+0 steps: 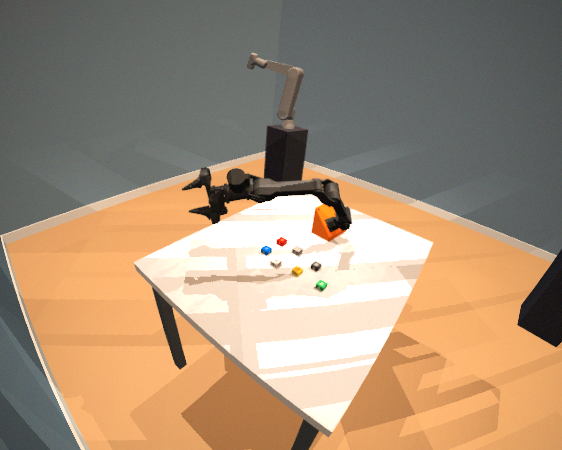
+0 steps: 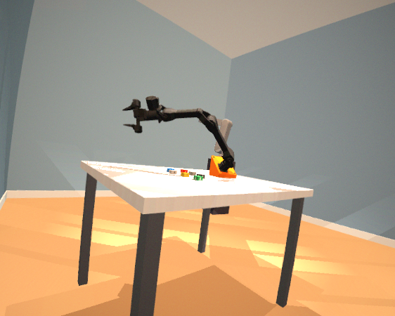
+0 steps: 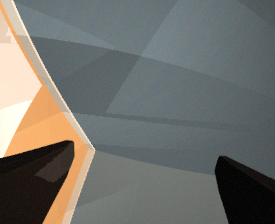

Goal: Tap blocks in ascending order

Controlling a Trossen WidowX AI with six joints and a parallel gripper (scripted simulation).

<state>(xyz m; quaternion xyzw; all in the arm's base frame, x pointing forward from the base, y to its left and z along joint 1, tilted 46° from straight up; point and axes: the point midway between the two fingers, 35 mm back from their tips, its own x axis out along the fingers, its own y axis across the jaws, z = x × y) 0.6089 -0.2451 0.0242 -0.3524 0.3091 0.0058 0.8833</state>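
Now: the white block 27 cm behind my gripper tip, 18 cm to the left of it and 27 cm below it. Round my gripper tip: blue block: 29 cm behind, 10 cm to the left, 27 cm below; then red block: 39 cm behind, 9 cm to the left, 27 cm below; then yellow block: 30 cm behind, 27 cm to the left, 27 cm below.
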